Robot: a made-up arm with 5 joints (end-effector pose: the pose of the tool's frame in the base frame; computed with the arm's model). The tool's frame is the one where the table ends.
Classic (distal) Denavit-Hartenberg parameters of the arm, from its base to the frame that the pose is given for. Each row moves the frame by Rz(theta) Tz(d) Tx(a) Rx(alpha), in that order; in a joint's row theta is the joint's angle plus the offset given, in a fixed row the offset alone. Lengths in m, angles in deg.
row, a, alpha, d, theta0
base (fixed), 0.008, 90, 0.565, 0
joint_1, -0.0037, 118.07, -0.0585, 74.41
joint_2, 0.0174, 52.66, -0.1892, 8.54
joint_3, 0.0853, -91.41, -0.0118, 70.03
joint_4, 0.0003, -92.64, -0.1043, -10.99
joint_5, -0.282, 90, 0.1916, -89.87
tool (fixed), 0, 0, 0.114, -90
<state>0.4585 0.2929 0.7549 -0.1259 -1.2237</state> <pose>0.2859 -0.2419 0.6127 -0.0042 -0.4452 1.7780</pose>
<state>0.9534 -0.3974 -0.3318 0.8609 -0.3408</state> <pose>-0.5726 -0.0463 0.4679 -2.6875 -0.6180 1.1782</pose>
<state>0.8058 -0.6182 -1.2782 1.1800 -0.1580</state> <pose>-0.3572 -0.0697 0.1239 2.3162 -0.4639 1.9468</pose>
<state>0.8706 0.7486 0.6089 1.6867 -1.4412</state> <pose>-0.1198 -0.4414 0.4890 0.6048 0.0692 0.3067</pose>
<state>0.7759 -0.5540 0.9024 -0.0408 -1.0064</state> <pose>0.0419 -0.1518 0.9279 -0.7184 0.2937 1.4635</pose>
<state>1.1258 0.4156 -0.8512 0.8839 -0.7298</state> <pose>-0.4718 -0.2820 0.3249 -2.7624 -1.1470 1.9504</pose>
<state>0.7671 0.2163 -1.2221 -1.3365 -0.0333</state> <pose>-0.6049 -0.1748 0.5851 2.5059 1.0621 0.7947</pose>
